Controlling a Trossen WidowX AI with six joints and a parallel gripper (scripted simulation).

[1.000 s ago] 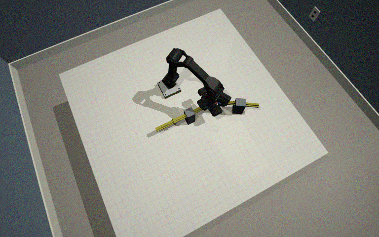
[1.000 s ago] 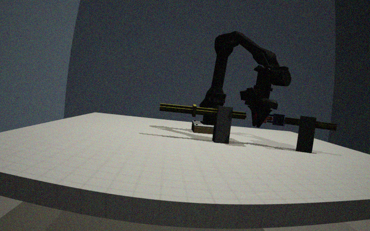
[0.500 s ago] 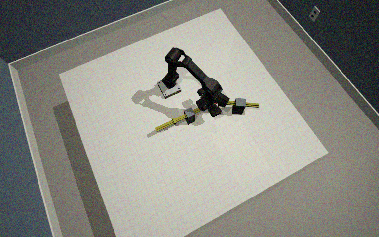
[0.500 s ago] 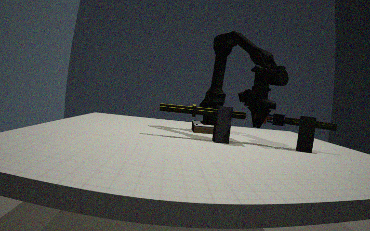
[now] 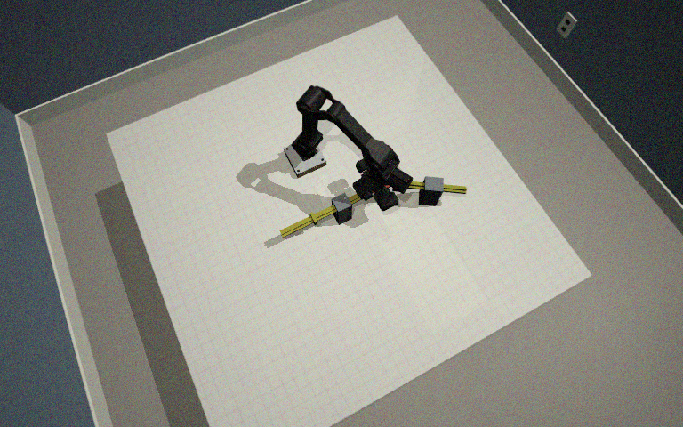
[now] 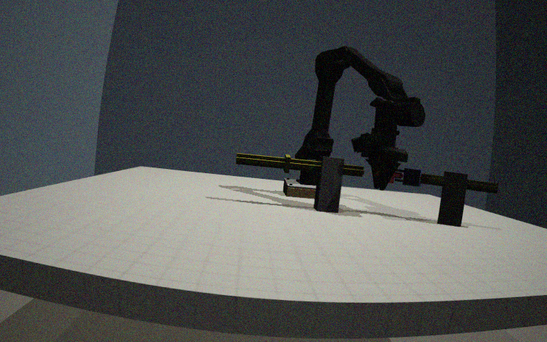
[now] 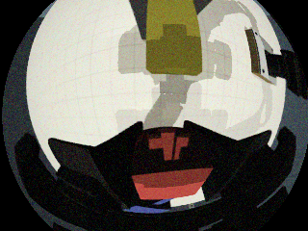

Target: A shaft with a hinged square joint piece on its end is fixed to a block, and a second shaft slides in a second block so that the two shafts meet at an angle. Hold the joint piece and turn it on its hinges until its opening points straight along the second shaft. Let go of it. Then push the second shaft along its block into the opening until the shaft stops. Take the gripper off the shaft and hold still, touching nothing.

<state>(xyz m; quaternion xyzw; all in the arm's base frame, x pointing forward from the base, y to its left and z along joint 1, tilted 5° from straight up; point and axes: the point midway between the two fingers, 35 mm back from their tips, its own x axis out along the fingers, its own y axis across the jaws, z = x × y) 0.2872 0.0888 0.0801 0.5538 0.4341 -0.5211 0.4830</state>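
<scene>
The red joint piece is 20 mm to the left of my gripper tip and 40 mm above it.
</scene>
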